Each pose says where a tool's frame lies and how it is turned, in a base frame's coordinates. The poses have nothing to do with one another.
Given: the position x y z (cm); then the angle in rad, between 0 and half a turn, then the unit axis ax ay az.
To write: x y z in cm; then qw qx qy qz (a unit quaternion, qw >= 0). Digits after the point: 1 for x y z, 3 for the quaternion.
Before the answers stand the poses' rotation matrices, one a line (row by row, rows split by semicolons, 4 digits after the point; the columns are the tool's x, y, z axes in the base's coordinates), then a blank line. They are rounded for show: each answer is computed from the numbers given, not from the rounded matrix.
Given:
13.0, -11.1, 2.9, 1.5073, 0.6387, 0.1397, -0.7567
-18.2, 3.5, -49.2, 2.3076, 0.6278, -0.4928, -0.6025
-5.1, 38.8, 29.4, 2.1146, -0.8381, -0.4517, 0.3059
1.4, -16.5, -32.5, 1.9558, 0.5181, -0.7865, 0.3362
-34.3, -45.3, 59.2, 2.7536, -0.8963, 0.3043, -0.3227
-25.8, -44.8, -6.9, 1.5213, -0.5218, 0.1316, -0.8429
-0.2, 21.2, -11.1, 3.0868, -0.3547, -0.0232, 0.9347
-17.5, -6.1, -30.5, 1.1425, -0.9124, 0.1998, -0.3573
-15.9, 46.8, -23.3, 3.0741, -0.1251, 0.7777, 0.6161
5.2, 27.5, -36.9, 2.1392, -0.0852, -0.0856, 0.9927
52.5, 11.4, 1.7, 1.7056, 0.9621, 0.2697, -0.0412
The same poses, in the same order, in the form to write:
0.4455 0.8387 -0.3132; -0.6716 0.0817 -0.7364; -0.5920 0.5384 0.5997
-0.0130 -0.0710 -0.9974; -0.9635 -0.2659 0.0315; -0.2674 0.9614 -0.0650
0.5484 0.3127 -0.7756; 0.8362 -0.2078 0.5075; -0.0025 -0.9269 -0.3754
-0.0063 -0.8721 -0.4893; -0.2489 0.4753 -0.8439; 0.9685 0.1165 -0.2201
0.6212 -0.4031 0.6720; -0.6473 -0.7474 0.1500; 0.4418 -0.5282 -0.7252
0.3083 0.7766 0.5495; -0.9071 0.0659 0.4157; 0.2866 -0.6266 0.7248
-0.7471 -0.0347 -0.6638; 0.0676 -0.9974 -0.0239; -0.6613 -0.0628 0.7475
0.9020 0.2184 0.3723; -0.4316 0.4387 0.7882; 0.0088 -0.8717 0.4900
-0.9665 -0.2359 -0.1015; -0.1528 0.2105 0.9656; -0.2064 0.9487 -0.2395
-0.5271 -0.8254 -0.2022; 0.8478 -0.5270 -0.0589; -0.0580 -0.2025 0.9776
0.9156 0.3352 0.2223; 0.2535 -0.0519 -0.9659; -0.3122 0.9407 -0.1325

13.0, -11.1, 2.9, 0.729, 0.437, 0.096, -0.518
-18.2, 3.5, -49.2, 0.405, 0.574, -0.451, -0.551
-5.1, 38.8, 29.4, 0.491, -0.730, -0.393, 0.266
1.4, -16.5, -32.5, 0.559, 0.430, -0.652, 0.279
-34.3, -45.3, 59.2, 0.193, -0.879, 0.299, -0.317
-25.8, -44.8, -6.9, 0.724, -0.360, 0.091, -0.581
-0.2, 21.2, -11.1, 0.027, -0.355, -0.023, 0.934
-17.5, -6.1, -30.5, 0.841, -0.493, 0.108, -0.193
-15.9, 46.8, -23.3, 0.034, -0.125, 0.777, 0.616
5.2, 27.5, -36.9, 0.480, -0.075, -0.075, 0.871
52.5, 11.4, 1.7, 0.658, 0.725, 0.203, -0.031

